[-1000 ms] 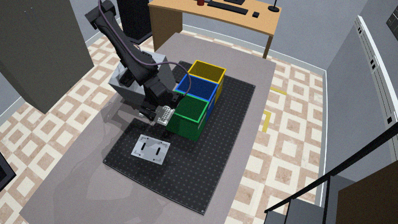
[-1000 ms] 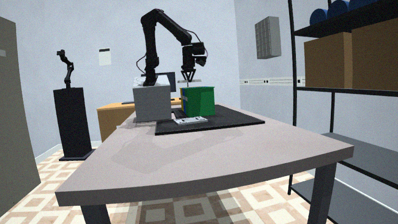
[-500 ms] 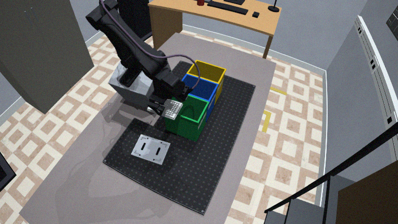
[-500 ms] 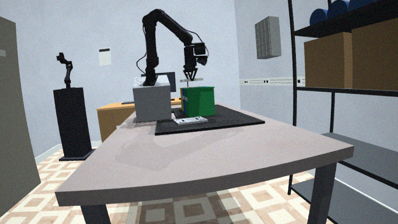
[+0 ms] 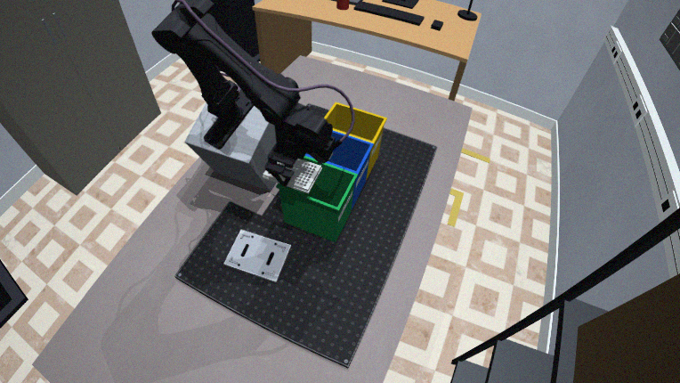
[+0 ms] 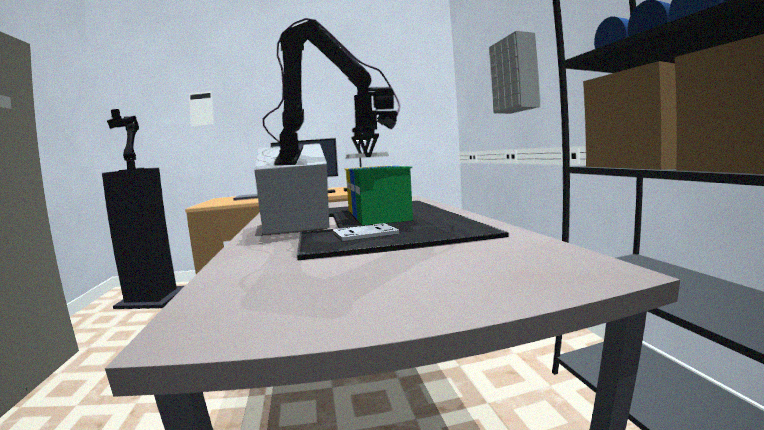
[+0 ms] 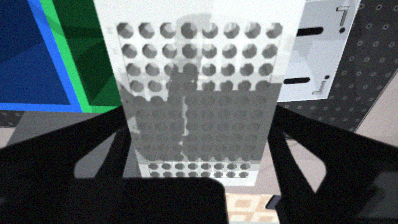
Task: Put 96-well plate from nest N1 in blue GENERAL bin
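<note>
Right now my hand is 3 cm short of the blue bin, 17 cm to the right of it and 14 cm above it. Round my hand: white 96-well plate: right at my hand; then plate nest N1: 2 cm behind, 17 cm to the right, 22 cm below; then green bin: 5 cm ahead, 4 cm to the left, 14 cm below.
</note>
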